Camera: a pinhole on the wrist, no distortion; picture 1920 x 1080 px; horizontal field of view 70.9 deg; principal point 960.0 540.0 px. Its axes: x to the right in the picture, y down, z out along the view. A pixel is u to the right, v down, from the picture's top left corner.
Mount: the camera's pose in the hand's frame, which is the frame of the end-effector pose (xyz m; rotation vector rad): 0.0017 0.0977 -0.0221 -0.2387 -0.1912 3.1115
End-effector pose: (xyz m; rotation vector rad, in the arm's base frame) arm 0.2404 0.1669 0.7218 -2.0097 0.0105 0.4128
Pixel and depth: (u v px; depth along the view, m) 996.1 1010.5 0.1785
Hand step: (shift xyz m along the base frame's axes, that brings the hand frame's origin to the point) -0.0726 0.1139 -0.0619
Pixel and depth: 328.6 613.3 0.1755
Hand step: -0.0051 0.1198 -0.1379
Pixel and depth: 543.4 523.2 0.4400
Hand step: -0.0661 0.3648 -0.2344
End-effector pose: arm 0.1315 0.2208 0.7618 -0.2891 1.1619 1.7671
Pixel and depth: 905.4 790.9 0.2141
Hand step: 0.0385 0.1327 0.1282
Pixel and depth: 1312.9 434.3 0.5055
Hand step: 0.1720 0.2424 0.4132
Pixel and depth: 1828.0 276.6 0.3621
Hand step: 0.1263 0.0703 0.4128
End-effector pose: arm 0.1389 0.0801 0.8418 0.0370 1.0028 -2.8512
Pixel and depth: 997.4 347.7 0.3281
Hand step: 0.0743 -0.2652 0.1757
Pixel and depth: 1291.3 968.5 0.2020
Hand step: 0.0819 -0.1007 0.1235
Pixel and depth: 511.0 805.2 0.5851
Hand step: -0.1051 -0.2943 0.4931
